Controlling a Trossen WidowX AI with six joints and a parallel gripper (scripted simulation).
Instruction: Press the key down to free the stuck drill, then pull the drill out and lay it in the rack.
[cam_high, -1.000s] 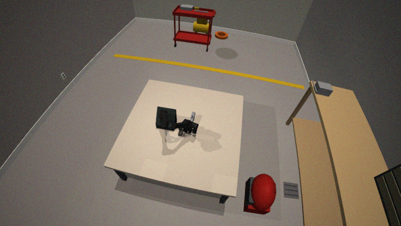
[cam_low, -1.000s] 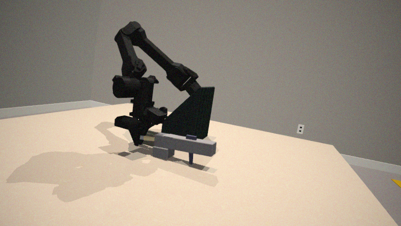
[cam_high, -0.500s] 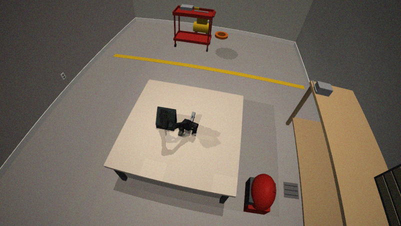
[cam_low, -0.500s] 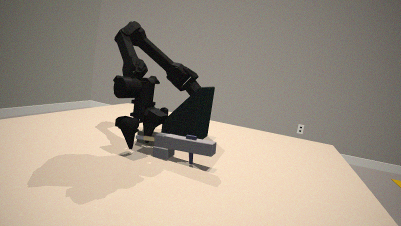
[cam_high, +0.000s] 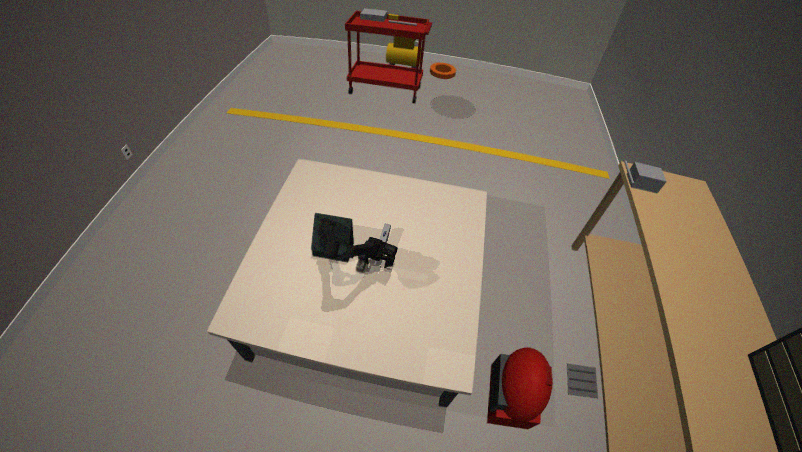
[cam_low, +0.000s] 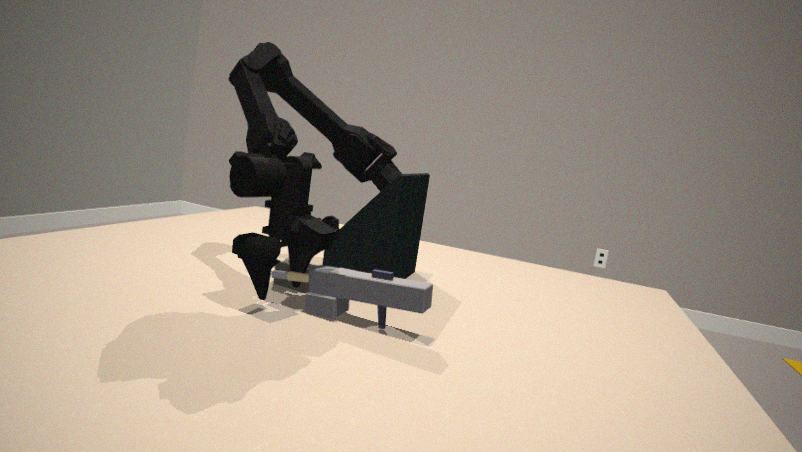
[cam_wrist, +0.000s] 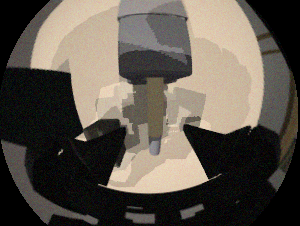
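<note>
The tan drill is 50 mm to the left of my gripper tip and 40 mm above it. Also, from my gripper tip: dark olive rack 80 mm behind, 20 mm to the right, 10 mm above; dark blue key 170 mm to the left, 40 mm above; grey block 150 mm to the left, 40 mm above.
</note>
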